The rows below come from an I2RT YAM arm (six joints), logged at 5 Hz.
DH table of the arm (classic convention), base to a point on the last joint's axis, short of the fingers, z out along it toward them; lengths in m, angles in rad. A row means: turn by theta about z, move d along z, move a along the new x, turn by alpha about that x. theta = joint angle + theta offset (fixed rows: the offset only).
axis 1: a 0.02; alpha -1.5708; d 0.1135; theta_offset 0
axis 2: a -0.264; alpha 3.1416; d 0; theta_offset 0
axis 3: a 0.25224; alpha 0; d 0; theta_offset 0.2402
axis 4: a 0.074; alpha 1.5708; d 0; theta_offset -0.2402
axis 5: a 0; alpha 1.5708; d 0; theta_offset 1.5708
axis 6: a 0; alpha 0; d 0.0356; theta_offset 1.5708
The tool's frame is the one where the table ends.
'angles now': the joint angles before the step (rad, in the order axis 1, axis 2, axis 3, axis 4, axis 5, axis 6). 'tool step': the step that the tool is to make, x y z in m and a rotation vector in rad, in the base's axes. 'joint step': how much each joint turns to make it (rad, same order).
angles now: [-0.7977 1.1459 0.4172 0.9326 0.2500 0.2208]
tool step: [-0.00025 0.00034 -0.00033 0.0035 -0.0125 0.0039]
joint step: [0.0000 0.0000 -0.0030 0.0062 -0.0015 0.0123]
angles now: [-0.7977 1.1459 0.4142 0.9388 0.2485 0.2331]
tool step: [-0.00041 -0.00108 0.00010 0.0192 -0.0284 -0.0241]
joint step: [0.0000 0.0031 0.0030 -0.0014 0.0305 0.0291]
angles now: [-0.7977 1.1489 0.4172 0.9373 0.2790 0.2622]
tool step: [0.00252 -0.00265 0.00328 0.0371 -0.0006 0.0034]
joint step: [0.0000 -0.0030 0.0291 -0.0658 0.0016 0.0276]
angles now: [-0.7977 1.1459 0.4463 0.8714 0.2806 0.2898]
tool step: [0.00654 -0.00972 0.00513 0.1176 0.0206 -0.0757]
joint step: [0.0031 0.0153 0.0859 -0.1887 0.0859 0.0614]
